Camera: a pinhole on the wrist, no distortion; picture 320 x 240 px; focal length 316.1 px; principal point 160.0 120.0 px. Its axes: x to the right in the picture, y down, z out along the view. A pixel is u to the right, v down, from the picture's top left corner.
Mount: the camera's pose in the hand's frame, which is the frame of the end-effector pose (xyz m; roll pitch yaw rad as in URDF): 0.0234 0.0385 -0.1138 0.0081 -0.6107 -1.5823
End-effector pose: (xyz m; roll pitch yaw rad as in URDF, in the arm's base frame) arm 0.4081 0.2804 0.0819 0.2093 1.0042 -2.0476
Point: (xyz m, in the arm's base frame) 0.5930 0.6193 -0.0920
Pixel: behind the camera
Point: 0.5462 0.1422 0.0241
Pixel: 28 231
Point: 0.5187 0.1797 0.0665
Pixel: 104 142
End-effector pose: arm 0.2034 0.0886 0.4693 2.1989 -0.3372 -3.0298
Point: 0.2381 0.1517 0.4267
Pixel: outside the picture
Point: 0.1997 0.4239 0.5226
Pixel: 183 91
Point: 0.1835 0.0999 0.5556
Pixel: 240 207
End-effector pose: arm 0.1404 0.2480 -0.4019 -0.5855 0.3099 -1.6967
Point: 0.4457 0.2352 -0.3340
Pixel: 193 63
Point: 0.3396 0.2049 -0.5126
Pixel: 60 158
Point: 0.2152 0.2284 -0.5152
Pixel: 72 183
